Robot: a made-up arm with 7 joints. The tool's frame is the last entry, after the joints. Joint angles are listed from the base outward.
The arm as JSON. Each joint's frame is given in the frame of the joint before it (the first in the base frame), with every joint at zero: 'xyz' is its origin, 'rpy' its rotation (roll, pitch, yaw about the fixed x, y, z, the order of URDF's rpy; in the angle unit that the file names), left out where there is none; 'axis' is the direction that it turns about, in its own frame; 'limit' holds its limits. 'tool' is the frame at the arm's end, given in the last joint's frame.
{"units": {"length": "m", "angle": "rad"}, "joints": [
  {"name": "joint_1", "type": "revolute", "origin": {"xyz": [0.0, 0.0, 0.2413], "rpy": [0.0, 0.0, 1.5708]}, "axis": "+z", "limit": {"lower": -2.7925, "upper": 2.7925}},
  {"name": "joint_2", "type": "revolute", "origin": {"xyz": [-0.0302, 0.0, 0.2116], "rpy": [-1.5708, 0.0, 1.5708]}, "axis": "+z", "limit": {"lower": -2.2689, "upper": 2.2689}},
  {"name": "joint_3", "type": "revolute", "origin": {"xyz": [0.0, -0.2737, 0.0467], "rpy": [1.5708, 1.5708, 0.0]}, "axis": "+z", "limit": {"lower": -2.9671, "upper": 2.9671}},
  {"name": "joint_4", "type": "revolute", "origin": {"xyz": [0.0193, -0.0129, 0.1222], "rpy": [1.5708, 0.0, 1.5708]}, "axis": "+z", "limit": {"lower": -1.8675, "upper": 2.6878}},
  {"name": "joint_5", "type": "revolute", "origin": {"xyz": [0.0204, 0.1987, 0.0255], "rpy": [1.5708, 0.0, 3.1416]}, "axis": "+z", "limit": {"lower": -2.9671, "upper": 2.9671}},
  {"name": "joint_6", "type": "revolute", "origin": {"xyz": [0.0, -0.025, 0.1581], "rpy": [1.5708, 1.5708, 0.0]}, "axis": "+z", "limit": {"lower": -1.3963, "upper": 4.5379}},
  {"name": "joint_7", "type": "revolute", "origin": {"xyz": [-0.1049, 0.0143, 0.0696], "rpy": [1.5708, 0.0, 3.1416]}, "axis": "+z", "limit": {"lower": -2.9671, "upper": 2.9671}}
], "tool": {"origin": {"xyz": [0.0, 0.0, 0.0]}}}
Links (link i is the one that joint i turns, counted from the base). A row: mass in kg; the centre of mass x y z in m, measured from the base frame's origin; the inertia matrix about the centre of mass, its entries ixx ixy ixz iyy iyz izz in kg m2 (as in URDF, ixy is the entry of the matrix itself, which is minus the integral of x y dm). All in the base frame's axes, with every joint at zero. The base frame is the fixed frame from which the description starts. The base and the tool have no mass.
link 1: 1.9; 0.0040 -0.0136 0.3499; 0.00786 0 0 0.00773 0.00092 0.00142
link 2: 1.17; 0.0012 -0.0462 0.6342; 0.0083 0 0 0.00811 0.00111 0.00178
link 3: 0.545; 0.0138 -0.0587 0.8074; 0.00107 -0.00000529 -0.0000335 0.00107 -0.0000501 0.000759
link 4: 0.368; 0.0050 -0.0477 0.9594; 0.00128 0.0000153 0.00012 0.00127 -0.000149 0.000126
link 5: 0.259; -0.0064 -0.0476 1.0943; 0.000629 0 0 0.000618 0.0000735 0.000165
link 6: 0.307; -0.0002 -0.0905 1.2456; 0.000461 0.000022 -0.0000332 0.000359 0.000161 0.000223
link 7: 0.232; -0.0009 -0.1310 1.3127; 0.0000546 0 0 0.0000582 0 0.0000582
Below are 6 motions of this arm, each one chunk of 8 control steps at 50 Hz.
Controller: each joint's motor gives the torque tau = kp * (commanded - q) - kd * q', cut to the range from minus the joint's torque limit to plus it. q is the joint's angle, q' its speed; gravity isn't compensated. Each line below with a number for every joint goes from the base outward.
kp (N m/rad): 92 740 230 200 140 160 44
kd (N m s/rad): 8.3 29 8.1 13 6.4 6.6 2.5
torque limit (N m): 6.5 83 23 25 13 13 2.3
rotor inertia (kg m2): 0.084 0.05 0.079 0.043 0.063 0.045 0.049
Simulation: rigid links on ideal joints. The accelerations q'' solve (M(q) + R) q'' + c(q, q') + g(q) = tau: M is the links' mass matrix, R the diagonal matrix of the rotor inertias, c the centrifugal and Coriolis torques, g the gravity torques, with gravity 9.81 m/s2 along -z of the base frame. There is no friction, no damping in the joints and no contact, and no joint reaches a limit. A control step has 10 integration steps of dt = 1/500 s. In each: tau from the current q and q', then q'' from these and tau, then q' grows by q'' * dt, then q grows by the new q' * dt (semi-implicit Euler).
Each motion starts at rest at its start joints. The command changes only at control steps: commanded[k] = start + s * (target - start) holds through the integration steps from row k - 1 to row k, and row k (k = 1, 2, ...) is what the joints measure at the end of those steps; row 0 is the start. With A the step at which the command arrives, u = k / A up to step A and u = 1 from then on. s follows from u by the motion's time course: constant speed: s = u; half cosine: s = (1 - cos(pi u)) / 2; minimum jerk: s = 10 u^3 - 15 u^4 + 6 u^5; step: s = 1 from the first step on.
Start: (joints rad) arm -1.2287 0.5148 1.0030 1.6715 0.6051 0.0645 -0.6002
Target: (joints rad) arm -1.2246 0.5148 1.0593 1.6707 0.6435 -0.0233 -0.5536
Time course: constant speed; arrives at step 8
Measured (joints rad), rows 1 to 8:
1: -1.2291 0.5156 1.0051 1.6738 0.6066 0.0607 -0.5994
2: -1.2298 0.5163 1.0108 1.6769 0.6099 0.0533 -0.5971
3: -1.2302 0.5169 1.0184 1.6795 0.6142 0.0441 -0.5935
4: -1.2302 0.5173 1.0268 1.6815 0.6189 0.0340 -0.5890
5: -1.2297 0.5177 1.0350 1.6829 0.6238 0.0234 -0.5839
6: -1.2290 0.5180 1.0430 1.6838 0.6286 0.0127 -0.5784
7: -1.2282 0.5182 1.0506 1.6844 0.6335 0.0018 -0.5728
8: -1.2274 0.5183 1.0578 1.6847 0.6383 -0.0090 -0.5670

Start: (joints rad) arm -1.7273 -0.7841 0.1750 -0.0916 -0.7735 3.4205 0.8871
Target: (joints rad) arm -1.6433 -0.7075 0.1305 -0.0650 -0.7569 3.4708 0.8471
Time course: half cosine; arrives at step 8
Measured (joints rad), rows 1 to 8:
1: -1.7274 -0.7853 0.1743 -0.0910 -0.7732 3.4212 0.8869
2: -1.7268 -0.7855 0.1721 -0.0879 -0.7718 3.4240 0.8858
3: -1.7244 -0.7820 0.1678 -0.0832 -0.7693 3.4293 0.8835
4: -1.7197 -0.7741 0.1615 -0.0782 -0.7664 3.4364 0.8796
5: -1.7125 -0.7627 0.1540 -0.0735 -0.7635 3.4445 0.8743
6: -1.7033 -0.7495 0.1463 -0.0699 -0.7609 3.4526 0.8682
7: -1.6928 -0.7367 0.1395 -0.0676 -0.7589 3.4595 0.8620
8: -1.6824 -0.7266 0.1347 -0.0666 -0.7578 3.4643 0.8566

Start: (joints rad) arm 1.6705 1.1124 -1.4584 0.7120 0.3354 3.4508 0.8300
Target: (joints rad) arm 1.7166 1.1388 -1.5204 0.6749 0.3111 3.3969 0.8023
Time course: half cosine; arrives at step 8
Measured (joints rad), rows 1 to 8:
1: 1.6709 1.1151 -1.4596 0.7122 0.3352 3.4502 0.8298
2: 1.6721 1.1197 -1.4644 0.7116 0.3342 3.4476 0.8291
3: 1.6740 1.1247 -1.4723 0.7094 0.3321 3.4426 0.8275
4: 1.6769 1.1299 -1.4824 0.7059 0.3290 3.4354 0.8248
5: 1.6806 1.1353 -1.4938 0.7013 0.3251 3.4268 0.8211
6: 1.6849 1.1406 -1.5053 0.6962 0.3210 3.4179 0.8169
7: 1.6895 1.1455 -1.5155 0.6913 0.3171 3.4099 0.8126
8: 1.6939 1.1493 -1.5231 0.6874 0.3141 3.4041 0.8089

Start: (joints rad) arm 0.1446 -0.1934 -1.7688 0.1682 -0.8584 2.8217 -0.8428
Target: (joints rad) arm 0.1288 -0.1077 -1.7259 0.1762 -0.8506 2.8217 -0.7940
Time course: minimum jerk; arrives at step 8
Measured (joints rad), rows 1 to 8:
1: 0.1444 -0.1938 -1.7685 0.1680 -0.8584 2.8220 -0.8427
2: 0.1446 -0.1930 -1.7670 0.1678 -0.8586 2.8220 -0.8419
3: 0.1455 -0.1883 -1.7631 0.1676 -0.8589 2.8217 -0.8396
4: 0.1465 -0.1783 -1.7566 0.1678 -0.8588 2.8213 -0.8350
5: 0.1465 -0.1635 -1.7483 0.1683 -0.8579 2.8212 -0.8281
6: 0.1449 -0.1464 -1.7399 0.1694 -0.8561 2.8215 -0.8200
7: 0.1415 -0.1304 -1.7333 0.1709 -0.8538 2.8221 -0.8119
8: 0.1371 -0.1184 -1.7293 0.1725 -0.8516 2.8229 -0.8052

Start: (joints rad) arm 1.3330 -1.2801 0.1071 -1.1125 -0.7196 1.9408 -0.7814
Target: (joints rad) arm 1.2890 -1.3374 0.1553 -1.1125 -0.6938 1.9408 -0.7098
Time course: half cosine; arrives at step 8
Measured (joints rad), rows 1 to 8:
1: 1.3328 -1.2832 0.1073 -1.1140 -0.7194 1.9412 -0.7810
2: 1.3324 -1.2889 0.1088 -1.1149 -0.7185 1.9419 -0.7792
3: 1.3317 -1.2961 0.1125 -1.1152 -0.7166 1.9423 -0.7751
4: 1.3302 -1.3050 0.1187 -1.1153 -0.7136 1.9425 -0.7682
5: 1.3276 -1.3151 0.1266 -1.1151 -0.7097 1.9427 -0.7588
6: 1.3238 -1.3255 0.1353 -1.1145 -0.7053 1.9428 -0.7479
7: 1.3189 -1.3349 0.1435 -1.1135 -0.7010 1.9431 -0.7369
8: 1.3132 -1.3420 0.1499 -1.1123 -0.6975 1.9433 -0.7272

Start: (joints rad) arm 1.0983 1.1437 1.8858 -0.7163 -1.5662 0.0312 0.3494
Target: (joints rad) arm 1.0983 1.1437 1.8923 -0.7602 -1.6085 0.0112 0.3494
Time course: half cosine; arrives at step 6
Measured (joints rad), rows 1 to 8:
1: 1.0983 1.1463 1.8854 -0.7176 -1.5670 0.0308 0.3494
2: 1.0981 1.1502 1.8830 -0.7205 -1.5705 0.0297 0.3494
3: 1.0974 1.1535 1.8804 -0.7253 -1.5770 0.0274 0.3495
4: 1.0961 1.1558 1.8789 -0.7318 -1.5855 0.0241 0.3495
5: 1.0949 1.1571 1.8787 -0.7388 -1.5942 0.0206 0.3495
6: 1.0943 1.1575 1.8793 -0.7452 -1.6013 0.0176 0.3495
7: 1.0943 1.1574 1.8801 -0.7501 -1.6058 0.0157 0.3495
8: 1.0949 1.1571 1.8810 -0.7538 -1.6083 0.0146 0.3495

